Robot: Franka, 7 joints.
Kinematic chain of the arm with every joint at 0, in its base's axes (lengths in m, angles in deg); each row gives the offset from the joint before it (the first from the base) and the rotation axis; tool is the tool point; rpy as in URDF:
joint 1: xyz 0 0 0.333 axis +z
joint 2: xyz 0 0 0 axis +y
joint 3: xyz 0 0 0.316 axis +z
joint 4: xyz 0.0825 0 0 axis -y
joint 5: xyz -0.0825 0 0.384 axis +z
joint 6: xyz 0 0 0 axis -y
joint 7: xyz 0.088 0 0 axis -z
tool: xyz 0 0 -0.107 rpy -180 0 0
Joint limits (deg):
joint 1: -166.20..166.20
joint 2: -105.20..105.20
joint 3: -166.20..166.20
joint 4: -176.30..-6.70
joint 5: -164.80..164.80
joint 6: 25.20..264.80
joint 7: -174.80..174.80
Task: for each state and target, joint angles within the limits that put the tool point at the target. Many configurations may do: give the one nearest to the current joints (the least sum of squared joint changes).
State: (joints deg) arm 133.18 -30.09 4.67 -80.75 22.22 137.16 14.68
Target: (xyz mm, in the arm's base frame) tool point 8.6 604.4 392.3
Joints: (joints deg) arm 106.58 10.48 -18.67 -113.96 21.10 132.57 14.68
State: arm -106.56 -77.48 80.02 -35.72 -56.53 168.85 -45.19
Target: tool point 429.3 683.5 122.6
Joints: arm -103.04 -100.32 88.12 -35.43 -60.18 181.61 -45.19
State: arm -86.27 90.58 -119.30 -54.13 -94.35 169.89 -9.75
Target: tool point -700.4 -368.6 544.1
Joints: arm -119.60 84.65 -115.68 -53.82 -92.64 162.47 -9.75
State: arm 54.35 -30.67 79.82 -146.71 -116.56 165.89 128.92
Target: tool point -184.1 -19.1 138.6
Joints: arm 73.86 -16.87 104.43 -171.82 -116.43 178.54 128.92
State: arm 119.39 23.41 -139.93 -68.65 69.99 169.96 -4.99
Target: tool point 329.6 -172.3 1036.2
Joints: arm 114.28 14.15 -146.12 -67.07 69.68 169.76 -4.99
